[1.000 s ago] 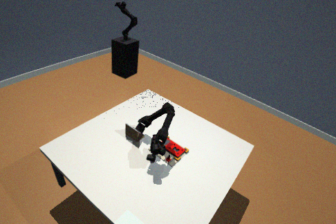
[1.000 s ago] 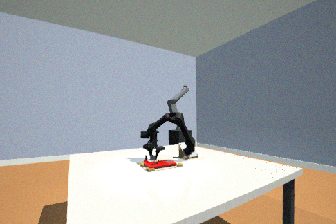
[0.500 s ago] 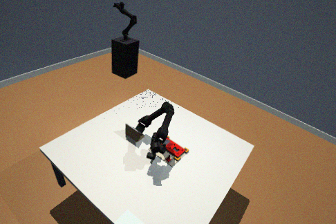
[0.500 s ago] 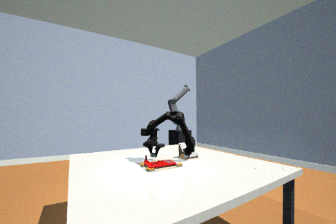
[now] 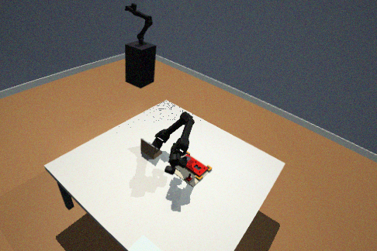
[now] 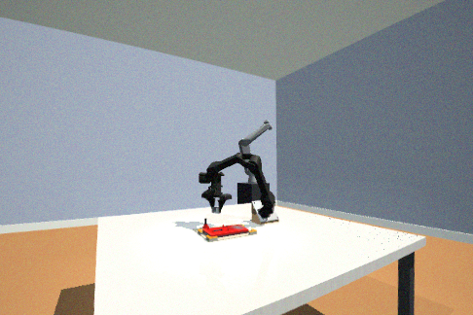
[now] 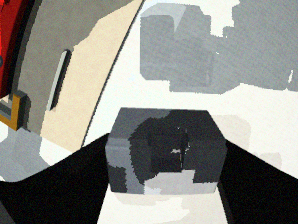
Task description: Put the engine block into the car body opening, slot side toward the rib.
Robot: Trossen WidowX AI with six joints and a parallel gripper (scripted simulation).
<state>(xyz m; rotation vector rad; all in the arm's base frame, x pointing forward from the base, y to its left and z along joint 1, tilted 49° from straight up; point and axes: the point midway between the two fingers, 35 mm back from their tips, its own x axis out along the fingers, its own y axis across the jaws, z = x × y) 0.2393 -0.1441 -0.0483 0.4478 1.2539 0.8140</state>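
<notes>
Now: the upright peg 110 mm ahead of my gripper tip, 70 mm to the left of it and 40 mm below it. The rest, counted from my gripper tip: engine block: 10 mm above.
</notes>
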